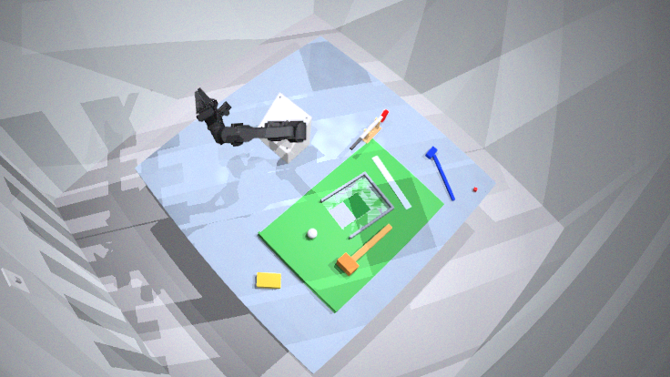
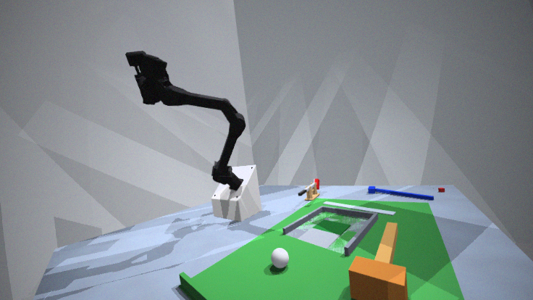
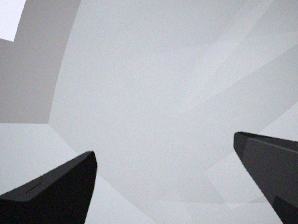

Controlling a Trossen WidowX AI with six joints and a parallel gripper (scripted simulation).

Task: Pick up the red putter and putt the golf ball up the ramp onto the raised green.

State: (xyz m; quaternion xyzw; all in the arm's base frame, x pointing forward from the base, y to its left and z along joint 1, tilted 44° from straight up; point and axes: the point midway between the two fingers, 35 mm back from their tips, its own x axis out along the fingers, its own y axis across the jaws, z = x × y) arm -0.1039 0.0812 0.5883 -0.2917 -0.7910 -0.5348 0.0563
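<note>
The white golf ball is 64 cm below my gripper tip, 49 cm ahead of it and 16 cm to the left of it. From my gripper tip the other things lie so: white bar (66 cm below, 61 cm to the left, 52 cm ahead); green mat (67 cm below, 55 cm ahead, 35 cm to the left); yellow block (65 cm below, 53 cm ahead, 12 cm to the right).
</note>
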